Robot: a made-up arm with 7 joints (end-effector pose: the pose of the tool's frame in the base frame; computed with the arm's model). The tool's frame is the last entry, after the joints. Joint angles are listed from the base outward.
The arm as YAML. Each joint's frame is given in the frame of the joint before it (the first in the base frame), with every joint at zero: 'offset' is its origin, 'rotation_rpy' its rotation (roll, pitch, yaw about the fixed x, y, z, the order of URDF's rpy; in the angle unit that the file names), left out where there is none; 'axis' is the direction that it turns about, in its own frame. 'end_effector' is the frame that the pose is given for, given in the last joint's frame.
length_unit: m
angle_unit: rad
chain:
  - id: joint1
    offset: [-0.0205, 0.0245, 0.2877]
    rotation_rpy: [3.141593, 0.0, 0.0]
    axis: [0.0, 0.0, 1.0]
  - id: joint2
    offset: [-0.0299, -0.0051, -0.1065]
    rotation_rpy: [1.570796, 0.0, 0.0]
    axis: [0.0, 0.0, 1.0]
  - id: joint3
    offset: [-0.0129, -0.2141, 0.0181]
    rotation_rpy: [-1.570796, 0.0, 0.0]
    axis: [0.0, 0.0, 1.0]
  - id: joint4
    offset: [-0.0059, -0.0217, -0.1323]
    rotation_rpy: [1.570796, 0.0, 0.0]
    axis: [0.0, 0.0, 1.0]
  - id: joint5
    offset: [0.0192, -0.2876, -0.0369]
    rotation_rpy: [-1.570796, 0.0, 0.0]
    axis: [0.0, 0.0, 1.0]
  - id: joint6
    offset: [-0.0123, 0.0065, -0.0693]
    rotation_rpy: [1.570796, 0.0, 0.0]
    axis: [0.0, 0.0, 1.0]
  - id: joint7
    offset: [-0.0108, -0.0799, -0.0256]
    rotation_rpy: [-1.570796, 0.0, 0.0]
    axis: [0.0, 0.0, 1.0]
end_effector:
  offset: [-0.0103, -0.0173, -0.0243]
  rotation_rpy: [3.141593, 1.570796, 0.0]
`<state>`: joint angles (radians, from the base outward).
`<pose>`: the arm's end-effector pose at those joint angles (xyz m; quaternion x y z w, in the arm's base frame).
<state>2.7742 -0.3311 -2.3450 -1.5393 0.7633 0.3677 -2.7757</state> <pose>-0.2935 0.2000 0.8482 0.1912 -0.4767 0.8247 0.2370</pose>
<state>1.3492 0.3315 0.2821 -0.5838 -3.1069 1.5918 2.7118</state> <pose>0.0855 0.1231 1.0419 -0.7203 -0.6313 0.2738 0.0879</pose>
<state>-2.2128 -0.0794 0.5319 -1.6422 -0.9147 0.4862 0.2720</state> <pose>0.0590 -0.5062 0.7166 -0.5975 0.7395 -0.2878 0.1150</pose>
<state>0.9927 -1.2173 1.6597 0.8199 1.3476 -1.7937 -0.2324</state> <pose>-0.4790 0.3810 0.6446 -0.8224 0.0351 -0.5611 0.0867</pose>
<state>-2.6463 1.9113 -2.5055 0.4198 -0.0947 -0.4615 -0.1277</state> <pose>-0.7195 0.2591 0.2178 0.1901 0.9408 0.1515 0.2364</pose>
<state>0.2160 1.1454 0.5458 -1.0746 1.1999 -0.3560 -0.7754</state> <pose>0.3420 0.2289 0.9229 -0.5510 -0.6246 0.0161 0.5532</pose>
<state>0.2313 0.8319 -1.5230 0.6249 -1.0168 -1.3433 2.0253</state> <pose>0.5657 0.1204 0.7545 0.1456 0.1017 -0.2936 0.9393</pose>
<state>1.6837 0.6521 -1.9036 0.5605 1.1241 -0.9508 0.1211</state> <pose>0.1089 -0.2790 1.0432 -0.3137 -0.7308 -0.2680 0.5437</pose>
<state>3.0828 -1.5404 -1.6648 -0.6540 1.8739 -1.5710 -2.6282</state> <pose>0.6234 0.2625 0.3093 -0.4840 0.5387 0.3165 0.6126</pose>
